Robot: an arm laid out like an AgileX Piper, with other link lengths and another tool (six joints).
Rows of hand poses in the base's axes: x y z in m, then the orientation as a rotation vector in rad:
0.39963 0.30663 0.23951 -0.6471 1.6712 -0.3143
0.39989 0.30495 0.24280 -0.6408 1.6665 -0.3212
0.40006 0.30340 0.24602 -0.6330 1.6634 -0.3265
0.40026 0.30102 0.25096 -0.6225 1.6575 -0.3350
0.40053 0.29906 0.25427 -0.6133 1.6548 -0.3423
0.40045 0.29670 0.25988 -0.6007 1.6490 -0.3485
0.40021 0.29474 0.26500 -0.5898 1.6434 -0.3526
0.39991 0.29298 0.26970 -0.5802 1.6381 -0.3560
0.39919 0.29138 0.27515 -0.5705 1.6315 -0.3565
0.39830 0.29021 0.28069 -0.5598 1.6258 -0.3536
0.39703 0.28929 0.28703 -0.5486 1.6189 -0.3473
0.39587 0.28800 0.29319 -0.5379 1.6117 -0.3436
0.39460 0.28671 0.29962 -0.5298 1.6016 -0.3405
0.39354 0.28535 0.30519 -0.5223 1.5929 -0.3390
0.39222 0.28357 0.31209 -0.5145 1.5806 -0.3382
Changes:
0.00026 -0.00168 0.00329 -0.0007 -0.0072 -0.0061
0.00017 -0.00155 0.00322 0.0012 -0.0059 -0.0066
0.00020 -0.00238 0.00494 0.0008 -0.0097 -0.0091
0.00027 -0.00196 0.00331 0.0007 -0.0062 -0.0087
-0.00008 -0.00236 0.00561 0.0035 -0.0098 -0.0092
-0.00024 -0.00196 0.00512 0.0039 -0.0088 -0.0071
-0.00030 -0.00176 0.00470 0.0035 -0.0080 -0.0060
-0.00072 -0.00160 0.00545 0.0055 -0.0089 -0.0041
-0.00089 -0.00117 0.00554 0.0083 -0.0078 -0.0030
-0.00127 -0.00092 0.00634 0.0109 -0.0086 -0.0010
-0.00116 -0.00129 0.00616 0.0089 -0.0091 -0.0021
-0.00127 -0.00129 0.00643 0.0069 -0.0112 -0.0001
-0.00106 -0.00136 0.00557 0.0055 -0.0099 -0.0011
-0.00132 -0.00178 0.00690 0.0052 -0.0135 -0.0007

